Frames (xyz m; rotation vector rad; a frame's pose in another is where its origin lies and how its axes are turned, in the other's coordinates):
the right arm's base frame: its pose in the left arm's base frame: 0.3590 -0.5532 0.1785 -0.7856 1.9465 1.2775
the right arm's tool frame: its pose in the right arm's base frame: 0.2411 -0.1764 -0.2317 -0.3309 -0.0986 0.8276
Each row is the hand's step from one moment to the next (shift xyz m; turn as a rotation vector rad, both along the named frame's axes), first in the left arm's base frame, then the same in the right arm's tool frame.
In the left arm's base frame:
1: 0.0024 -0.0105 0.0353 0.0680 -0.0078 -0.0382
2: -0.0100 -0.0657 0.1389 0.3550 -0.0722 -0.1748
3: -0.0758 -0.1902 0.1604 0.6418 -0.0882 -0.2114
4: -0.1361 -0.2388 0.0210 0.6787 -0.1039 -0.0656
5: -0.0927 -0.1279 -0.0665 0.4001 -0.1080 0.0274
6: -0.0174 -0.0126 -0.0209 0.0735 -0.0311 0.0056
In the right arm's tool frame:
1: -0.0085 0.0347 -0.0093 -0.0626 -0.0471 0.0000
2: -0.0175 0.1394 -0.0631 -0.3343 -0.2215 -0.0308
3: 0.0282 0.1705 -0.1944 -0.6132 -0.2971 -0.0113
4: 0.1001 0.0410 -0.2535 -0.6712 -0.1577 -0.0187
5: 0.0836 -0.0523 -0.1402 -0.4107 -0.0272 -0.0558
6: 0.0183 -0.0182 -0.0152 -0.0770 -0.0044 -0.0214

